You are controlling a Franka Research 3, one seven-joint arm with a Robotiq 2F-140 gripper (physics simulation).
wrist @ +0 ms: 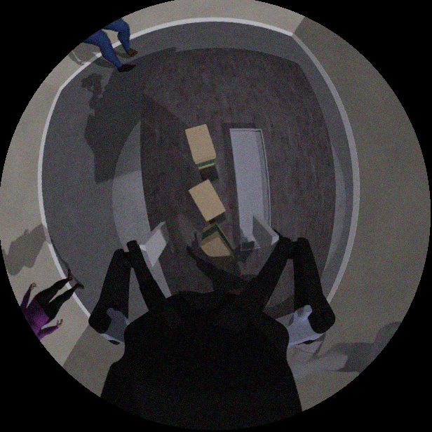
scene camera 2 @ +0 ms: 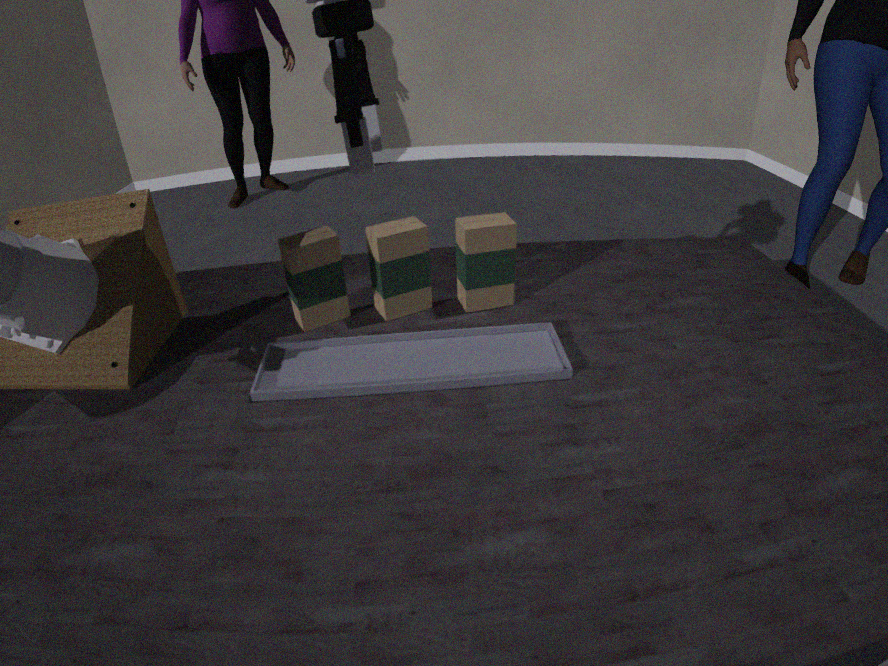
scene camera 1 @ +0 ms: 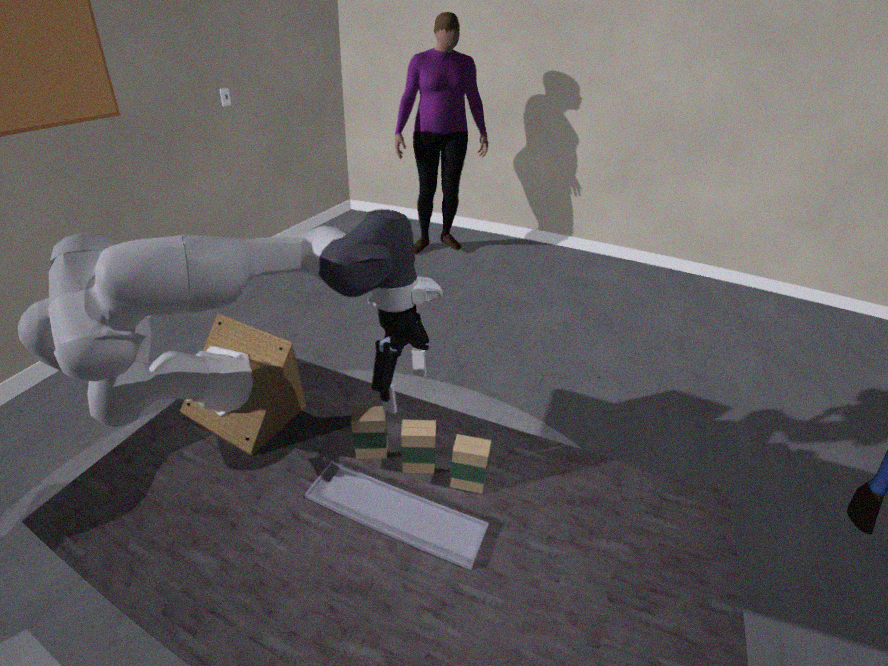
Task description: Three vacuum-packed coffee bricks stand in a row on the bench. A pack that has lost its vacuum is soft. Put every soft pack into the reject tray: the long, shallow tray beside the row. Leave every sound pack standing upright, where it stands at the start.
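Three tan coffee packs with green bands stand upright in a row. The left pack is partly in shadow. The middle pack and the right pack stand apart from it and from each other. Softness cannot be told by eye. The pale, shallow reject tray lies empty beside the row. My gripper is open and empty, raised above the row near the left and middle packs.
A wooden block stands left of the row at the arm's base. A person in purple stands on the floor behind. A person in blue trousers stands at the right in scene camera 2.
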